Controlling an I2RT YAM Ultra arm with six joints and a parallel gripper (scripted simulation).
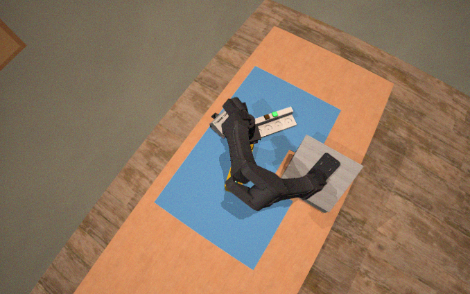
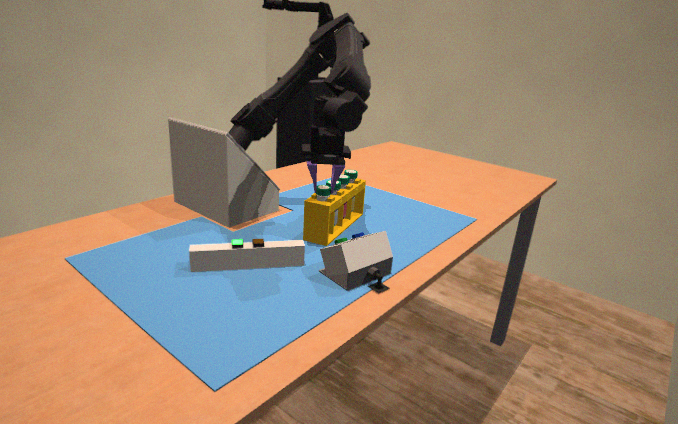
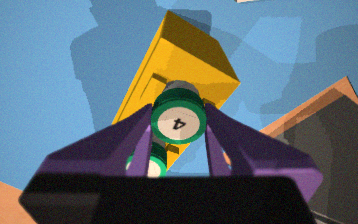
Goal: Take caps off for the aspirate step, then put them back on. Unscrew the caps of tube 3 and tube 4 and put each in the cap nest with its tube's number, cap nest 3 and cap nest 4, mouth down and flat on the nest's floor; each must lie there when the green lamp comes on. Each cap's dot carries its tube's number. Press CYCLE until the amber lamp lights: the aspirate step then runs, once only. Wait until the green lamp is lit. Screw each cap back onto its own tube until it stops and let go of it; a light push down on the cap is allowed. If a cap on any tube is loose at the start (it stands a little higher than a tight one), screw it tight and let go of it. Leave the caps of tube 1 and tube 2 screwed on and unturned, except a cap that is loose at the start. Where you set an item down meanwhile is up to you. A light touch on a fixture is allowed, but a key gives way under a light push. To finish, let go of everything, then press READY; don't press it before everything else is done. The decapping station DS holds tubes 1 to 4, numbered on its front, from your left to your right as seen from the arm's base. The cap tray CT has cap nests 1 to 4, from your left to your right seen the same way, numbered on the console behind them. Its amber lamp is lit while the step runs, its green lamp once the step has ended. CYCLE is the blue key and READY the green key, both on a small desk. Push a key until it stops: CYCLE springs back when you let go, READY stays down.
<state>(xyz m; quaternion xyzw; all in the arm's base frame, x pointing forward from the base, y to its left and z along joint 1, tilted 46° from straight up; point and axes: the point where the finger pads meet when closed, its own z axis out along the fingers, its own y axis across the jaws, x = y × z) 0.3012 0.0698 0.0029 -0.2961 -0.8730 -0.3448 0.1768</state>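
Now: the cap 4 right at my hand. From my hand the other things lie so: cap 3: 2 cm behind, 5 cm to the left; then blue key: 14 cm ahead, 3 cm to the right, 5 cm below; then cap 2: 4 cm behind, 10 cm to the left.
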